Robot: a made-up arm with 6 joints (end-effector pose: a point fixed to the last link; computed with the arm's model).
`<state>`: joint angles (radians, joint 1 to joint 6).
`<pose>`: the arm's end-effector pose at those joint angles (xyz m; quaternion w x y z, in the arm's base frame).
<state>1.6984 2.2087 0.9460 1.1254 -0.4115 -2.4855</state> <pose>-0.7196 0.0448 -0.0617 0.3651 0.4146 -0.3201 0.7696</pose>
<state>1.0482 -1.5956 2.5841 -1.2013 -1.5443 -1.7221</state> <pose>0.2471 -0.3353 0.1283 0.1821 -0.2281 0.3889 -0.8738</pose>
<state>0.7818 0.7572 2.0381 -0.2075 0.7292 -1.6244</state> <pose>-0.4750 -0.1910 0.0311 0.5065 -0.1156 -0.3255 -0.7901</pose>
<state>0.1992 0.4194 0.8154 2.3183 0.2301 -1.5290</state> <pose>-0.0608 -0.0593 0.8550 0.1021 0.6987 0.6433 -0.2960</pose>
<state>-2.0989 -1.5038 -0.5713 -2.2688 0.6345 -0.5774</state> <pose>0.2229 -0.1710 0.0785 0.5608 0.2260 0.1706 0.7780</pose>
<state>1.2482 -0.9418 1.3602 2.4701 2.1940 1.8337</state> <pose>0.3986 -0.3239 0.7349 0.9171 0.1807 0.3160 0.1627</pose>
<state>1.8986 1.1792 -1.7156 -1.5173 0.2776 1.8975</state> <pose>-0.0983 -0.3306 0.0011 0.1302 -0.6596 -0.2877 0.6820</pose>
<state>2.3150 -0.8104 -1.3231 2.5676 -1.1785 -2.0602</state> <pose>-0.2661 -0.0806 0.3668 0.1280 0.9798 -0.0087 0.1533</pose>
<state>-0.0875 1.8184 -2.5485 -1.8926 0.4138 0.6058</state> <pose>0.1610 0.0924 0.2921 0.5080 0.0025 0.0255 -0.8610</pose>
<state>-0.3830 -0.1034 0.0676 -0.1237 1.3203 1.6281</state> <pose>0.4324 -0.2184 0.6950 0.6099 0.4833 0.2935 -0.5552</pose>
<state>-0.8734 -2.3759 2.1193 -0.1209 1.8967 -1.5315</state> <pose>0.5884 -0.0099 0.3446 0.2117 -0.4258 0.8449 0.2450</pose>
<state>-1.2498 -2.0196 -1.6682 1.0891 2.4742 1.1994</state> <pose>-0.5834 0.5374 0.1782 0.8461 -0.3168 -0.4179 -0.0957</pose>
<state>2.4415 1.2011 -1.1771 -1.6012 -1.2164 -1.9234</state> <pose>-0.0428 -0.0020 0.0451 0.6509 -0.2444 0.7186 0.0098</pose>
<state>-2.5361 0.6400 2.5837 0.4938 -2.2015 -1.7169</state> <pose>-0.7547 0.1552 0.0630 0.3636 0.8122 -0.2851 0.3562</pose>
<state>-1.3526 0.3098 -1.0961 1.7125 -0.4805 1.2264</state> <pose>0.5568 -0.1970 0.1449 0.6745 0.4054 0.6126 0.0731</pose>
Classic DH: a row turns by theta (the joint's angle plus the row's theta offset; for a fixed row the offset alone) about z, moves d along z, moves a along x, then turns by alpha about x. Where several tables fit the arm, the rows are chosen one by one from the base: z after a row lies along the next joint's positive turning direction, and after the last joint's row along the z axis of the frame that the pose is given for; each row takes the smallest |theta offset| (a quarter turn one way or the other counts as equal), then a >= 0, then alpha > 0; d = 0 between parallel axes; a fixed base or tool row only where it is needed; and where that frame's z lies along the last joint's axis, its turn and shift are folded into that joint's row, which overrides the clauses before.
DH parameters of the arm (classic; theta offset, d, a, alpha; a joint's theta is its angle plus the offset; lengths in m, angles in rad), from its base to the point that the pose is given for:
base (fixed): 1.5708 0.096 0 1.5708
joint 1: 1.5708 -0.023 0.102 -1.5708
joint 2: 0.4972 0 0.1468 0
joint 3: 1.0736 -0.01 -0.366 1.5708
joint 4: 0 0.088 -0.055 1.5708
joint 5: 1.5708 -0.306 0.084 -1.5708
joint 6: -1.5708 -0.128 0.094 -1.5708
tool (fixed): -1.5708 0.105 0 0

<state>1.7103 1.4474 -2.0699 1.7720 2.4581 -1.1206</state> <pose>0.3219 0.1001 0.3353 0.1972 -0.5830 -0.3671 0.6974</pose>
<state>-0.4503 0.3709 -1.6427 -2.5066 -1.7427 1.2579</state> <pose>-0.1333 0.3244 -0.1248 0.6517 -0.7526 -0.0933 0.0153</pose>
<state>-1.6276 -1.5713 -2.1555 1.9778 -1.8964 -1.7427</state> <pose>-0.3127 0.4666 -0.1386 0.2307 -0.3638 0.4804 -0.7640</pose>
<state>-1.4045 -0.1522 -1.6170 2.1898 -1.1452 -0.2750</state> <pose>-0.1546 -0.3515 0.0350 0.9486 0.2650 0.1727 0.0098</pose>
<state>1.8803 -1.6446 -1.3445 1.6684 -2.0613 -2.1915</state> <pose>-0.5060 -0.1245 0.2647 0.6599 0.3300 0.4054 0.5397</pose>
